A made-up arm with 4 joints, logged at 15 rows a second.
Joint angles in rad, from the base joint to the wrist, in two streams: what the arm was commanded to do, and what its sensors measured. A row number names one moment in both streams.
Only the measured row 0 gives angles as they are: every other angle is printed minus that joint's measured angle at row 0.
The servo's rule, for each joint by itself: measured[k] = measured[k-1] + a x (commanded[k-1-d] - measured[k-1]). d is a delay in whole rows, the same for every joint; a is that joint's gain. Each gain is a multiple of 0.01, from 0.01 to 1. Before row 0 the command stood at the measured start. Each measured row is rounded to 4 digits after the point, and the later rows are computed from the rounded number. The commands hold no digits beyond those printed.
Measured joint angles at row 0:
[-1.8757 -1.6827 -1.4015 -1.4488]
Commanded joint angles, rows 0 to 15:
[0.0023 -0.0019 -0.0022 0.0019]
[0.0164 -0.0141 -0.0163 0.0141]
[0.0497 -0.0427 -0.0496 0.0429]
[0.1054 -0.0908 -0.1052 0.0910]
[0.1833 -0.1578 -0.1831 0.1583]
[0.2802 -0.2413 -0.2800 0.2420]
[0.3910 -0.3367 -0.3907 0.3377]
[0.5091 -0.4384 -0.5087 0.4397]
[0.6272 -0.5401 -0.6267 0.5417]
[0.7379 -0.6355 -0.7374 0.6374]
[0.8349 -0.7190 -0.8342 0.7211]
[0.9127 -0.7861 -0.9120 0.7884]
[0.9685 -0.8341 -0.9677 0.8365]
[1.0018 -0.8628 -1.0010 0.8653]
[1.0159 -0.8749 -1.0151 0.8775]
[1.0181 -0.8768 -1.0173 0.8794]
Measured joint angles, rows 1 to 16:
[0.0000 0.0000 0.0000 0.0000]
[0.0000 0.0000 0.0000 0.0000]
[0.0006 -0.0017 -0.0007 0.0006]
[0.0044 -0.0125 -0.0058 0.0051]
[0.0153 -0.0388 -0.0203 0.0176]
[0.0369 -0.0840 -0.0483 0.0418]
[0.0720 -0.1482 -0.0928 0.0802]
[0.1220 -0.2292 -0.1546 0.1336]
[0.1866 -0.3227 -0.2325 0.2010]
[0.2640 -0.4234 -0.3236 0.2798]
[0.3512 -0.5249 -0.4236 0.3662]
[0.4440 -0.6211 -0.5272 0.4557]
[0.5378 -0.7063 -0.6285 0.5433]
[0.6278 -0.7757 -0.7221 0.6242]
[0.7096 -0.8265 -0.8031 0.6943]
[0.7797 -0.8581 -0.8684 0.7507]
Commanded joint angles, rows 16 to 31:
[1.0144 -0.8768 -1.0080 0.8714]
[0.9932 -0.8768 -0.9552 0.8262]
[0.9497 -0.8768 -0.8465 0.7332]
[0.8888 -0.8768 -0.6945 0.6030]
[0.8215 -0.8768 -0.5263 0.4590]
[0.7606 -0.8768 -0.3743 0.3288]
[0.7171 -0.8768 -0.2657 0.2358]
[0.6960 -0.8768 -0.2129 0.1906]
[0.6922 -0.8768 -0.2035 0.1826]
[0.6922 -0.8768 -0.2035 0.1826]
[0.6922 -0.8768 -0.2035 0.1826]
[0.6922 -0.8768 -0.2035 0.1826]
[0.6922 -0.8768 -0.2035 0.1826]
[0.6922 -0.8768 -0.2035 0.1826]
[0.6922 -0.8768 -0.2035 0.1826]
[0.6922 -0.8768 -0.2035 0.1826]
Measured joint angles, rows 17 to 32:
[0.8364 -0.8727 -0.9168 0.7925]
[0.8800 -0.8763 -0.9500 0.8212]
[0.9123 -0.8767 -0.9691 0.8378]
[0.9317 -0.8768 -0.9645 0.8340]
[0.9360 -0.8768 -0.9256 0.8007]
[0.9247 -0.8768 -0.8493 0.7355]
[0.8999 -0.8768 -0.7427 0.6443]
[0.8665 -0.8768 -0.6211 0.5402]
[0.8306 -0.8768 -0.5038 0.4397]
[0.7983 -0.8768 -0.4078 0.3575]
[0.7728 -0.8768 -0.3404 0.2998]
[0.7535 -0.8768 -0.2952 0.2611]
[0.7388 -0.8768 -0.2649 0.2352]
[0.7276 -0.8768 -0.2446 0.2178]
[0.7191 -0.8768 -0.2310 0.2062]
[0.7126 -0.8768 -0.2219 0.1984]

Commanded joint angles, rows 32 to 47:
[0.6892 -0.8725 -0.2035 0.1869]
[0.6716 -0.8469 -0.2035 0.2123]
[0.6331 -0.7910 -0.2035 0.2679]
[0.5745 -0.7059 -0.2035 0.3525]
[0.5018 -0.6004 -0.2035 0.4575]
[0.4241 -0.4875 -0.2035 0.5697]
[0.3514 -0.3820 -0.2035 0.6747]
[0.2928 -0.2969 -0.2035 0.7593]
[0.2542 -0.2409 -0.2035 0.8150]
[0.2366 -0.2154 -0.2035 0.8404]
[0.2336 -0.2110 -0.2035 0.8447]
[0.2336 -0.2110 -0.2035 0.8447]
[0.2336 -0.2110 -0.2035 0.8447]
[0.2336 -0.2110 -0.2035 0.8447]
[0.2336 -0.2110 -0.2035 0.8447]
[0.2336 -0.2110 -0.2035 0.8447]
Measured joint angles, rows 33 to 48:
[0.7077 -0.8768 -0.2158 0.1932]
[0.7040 -0.8768 -0.2117 0.1897]
[0.7004 -0.8731 -0.2090 0.1888]
[0.6935 -0.8503 -0.2072 0.1966]
[0.6790 -0.7987 -0.2060 0.2201]
[0.6539 -0.7180 -0.2052 0.2638]
[0.6174 -0.6157 -0.2046 0.3277]
[0.5710 -0.5042 -0.2042 0.4076]
[0.5183 -0.3979 -0.2040 0.4957]
[0.4642 -0.3100 -0.2038 0.5827]
[0.4138 -0.2499 -0.2037 0.6594]
[0.3713 -0.2199 -0.2036 0.7191]
[0.3383 -0.2122 -0.2036 0.7605]
[0.3132 -0.2112 -0.2036 0.7883]
[0.2941 -0.2110 -0.2036 0.8069]
[0.2796 -0.2110 -0.2036 0.8194]

